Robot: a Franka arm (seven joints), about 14 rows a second.
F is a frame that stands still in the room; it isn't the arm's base.
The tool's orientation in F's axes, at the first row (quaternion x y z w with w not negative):
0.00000 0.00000 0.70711 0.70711
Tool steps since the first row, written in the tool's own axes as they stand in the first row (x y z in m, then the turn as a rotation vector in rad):
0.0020 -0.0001 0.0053 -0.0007 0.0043 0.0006
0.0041 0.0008 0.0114 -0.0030 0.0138 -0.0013
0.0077 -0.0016 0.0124 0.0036 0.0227 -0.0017
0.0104 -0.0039 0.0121 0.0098 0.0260 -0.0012
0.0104 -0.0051 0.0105 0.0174 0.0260 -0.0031
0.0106 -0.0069 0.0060 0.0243 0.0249 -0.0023
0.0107 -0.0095 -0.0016 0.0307 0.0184 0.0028
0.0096 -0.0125 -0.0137 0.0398 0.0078 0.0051
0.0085 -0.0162 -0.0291 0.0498 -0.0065 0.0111
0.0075 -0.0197 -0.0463 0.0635 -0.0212 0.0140
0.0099 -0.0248 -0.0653 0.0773 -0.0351 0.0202
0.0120 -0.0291 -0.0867 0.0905 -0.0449 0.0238
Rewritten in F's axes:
0.0001 0.0020 0.0053 -0.0043 -0.0007 0.0006
-0.0008 0.0041 0.0114 -0.0138 -0.0030 -0.0013
0.0016 0.0077 0.0124 -0.0227 0.0036 -0.0017
0.0039 0.0104 0.0121 -0.0260 0.0098 -0.0012
0.0051 0.0104 0.0105 -0.0260 0.0174 -0.0031
0.0069 0.0106 0.0060 -0.0249 0.0243 -0.0023
0.0095 0.0107 -0.0016 -0.0184 0.0307 0.0028
0.0125 0.0096 -0.0137 -0.0078 0.0398 0.0051
0.0162 0.0085 -0.0291 0.0065 0.0498 0.0111
0.0197 0.0075 -0.0463 0.0212 0.0635 0.0140
0.0248 0.0099 -0.0653 0.0351 0.0773 0.0202
0.0291 0.0120 -0.0867 0.0449 0.0905 0.0238

